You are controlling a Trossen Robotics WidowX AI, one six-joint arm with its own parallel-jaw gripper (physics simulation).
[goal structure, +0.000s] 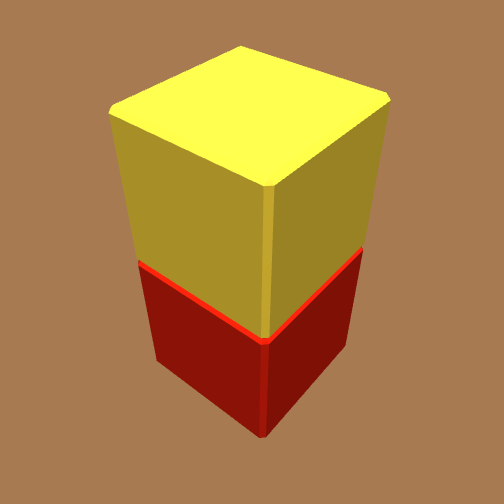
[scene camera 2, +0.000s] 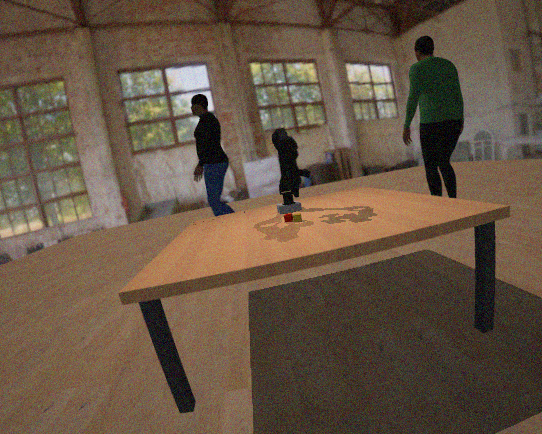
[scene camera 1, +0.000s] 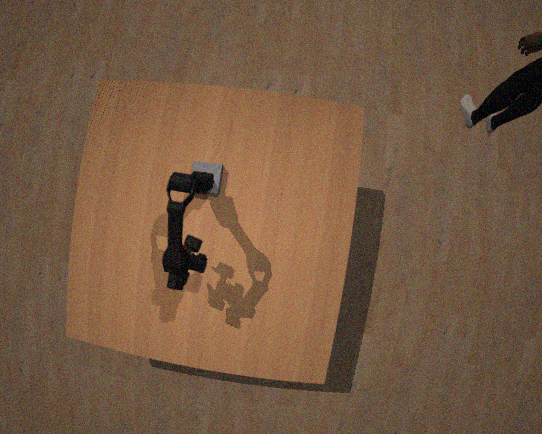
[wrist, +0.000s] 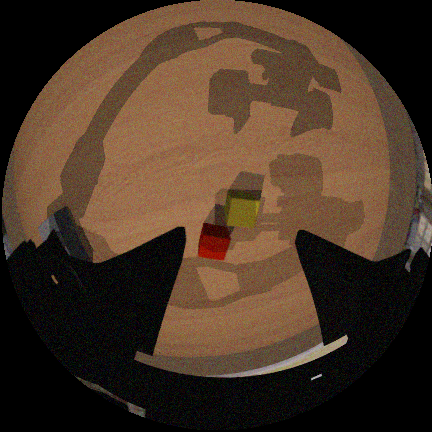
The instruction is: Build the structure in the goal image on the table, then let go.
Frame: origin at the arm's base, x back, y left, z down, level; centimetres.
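Where they show: gripper, fingertip midpoint: [scene camera 2: 297, 197] [wrist: 243, 235]; arm's base, link origin: [scene camera 2: 288, 203] [scene camera 1: 205, 181] [wrist: 57, 248].
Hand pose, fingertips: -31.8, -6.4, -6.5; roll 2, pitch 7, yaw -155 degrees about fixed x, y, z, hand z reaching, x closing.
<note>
Each offset is from my fingertips to the top centre of the thing, as dx, dy, dz. Level surfaces: height alone.
A yellow cube @(-1.1, -2.1, +7.4) [scene camera 2: 297, 218] [wrist: 243, 213] and a red cube @(+3.6, -4.7, +7.4) [scene camera 2: 288, 218] [wrist: 214, 245] rest on the table, close beside each other at a slight diagonal offset. I cannot tell if they touch. In the wrist view the red one is left of and nearer the bottom than the yellow one. My gripper [wrist: 243, 235] is open and empty, pointing down above them. Both cubes show in the gap between its fingers, the red one nearer the left finger. In scene camera 1 the cubes do not show, and the fingers cannot be made out there.
The arm's grey base plate [scene camera 1: 218, 182] [scene camera 2: 289, 208] stands on the wooden table @(dz +10.7) [scene camera 1: 290, 200] [scene camera 2: 225, 260], near the cubes. Shadows of the arm fall across the table top. People stand on the floor beyond the table.
</note>
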